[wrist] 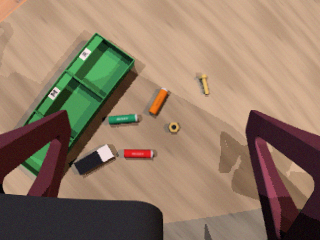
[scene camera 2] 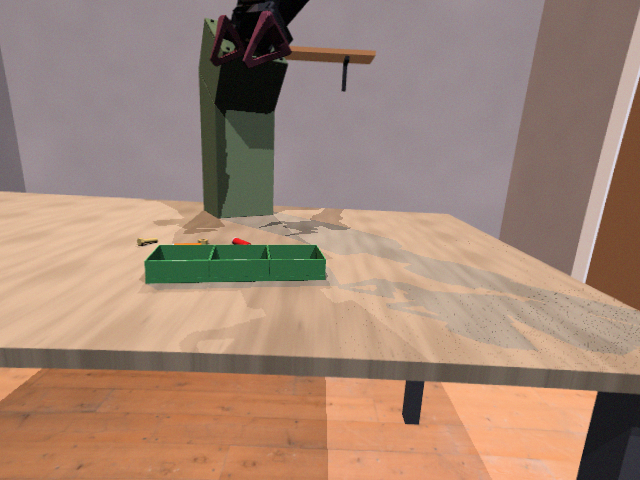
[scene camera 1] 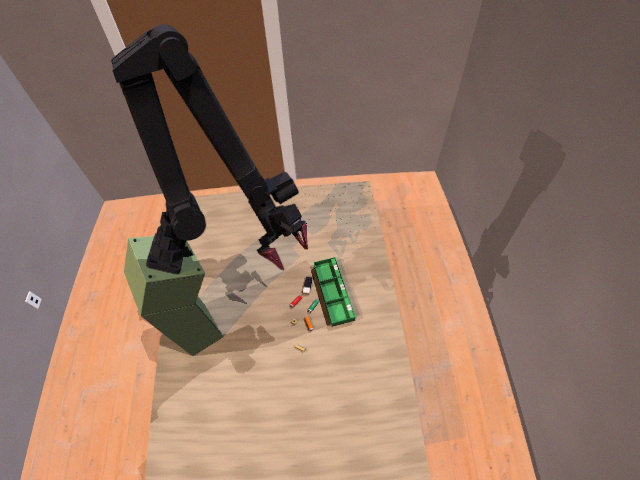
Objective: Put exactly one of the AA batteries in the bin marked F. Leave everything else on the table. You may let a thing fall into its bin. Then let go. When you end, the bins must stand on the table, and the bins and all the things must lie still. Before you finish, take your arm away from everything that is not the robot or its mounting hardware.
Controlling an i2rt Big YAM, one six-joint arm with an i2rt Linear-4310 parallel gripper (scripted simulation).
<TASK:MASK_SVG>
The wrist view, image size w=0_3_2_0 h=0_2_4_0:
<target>my gripper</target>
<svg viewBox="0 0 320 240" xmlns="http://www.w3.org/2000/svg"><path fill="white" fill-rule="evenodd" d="M251 110L245 133L268 240L320 240L320 136L291 126L257 110ZM266 142L306 171L314 180L314 191L300 213L277 172ZM0 134L0 240L163 240L163 214L159 208L150 203L129 200L57 198L71 137L71 126L66 110L57 111L23 127ZM50 142L40 171L27 196L5 194L3 190L5 176Z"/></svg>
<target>bin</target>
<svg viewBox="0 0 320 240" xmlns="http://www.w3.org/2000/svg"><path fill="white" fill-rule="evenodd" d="M50 143L21 164L36 177ZM97 32L95 32L59 76L23 125L25 126L57 111L67 110L71 126L71 139L67 155L134 66L135 59Z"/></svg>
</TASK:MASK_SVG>
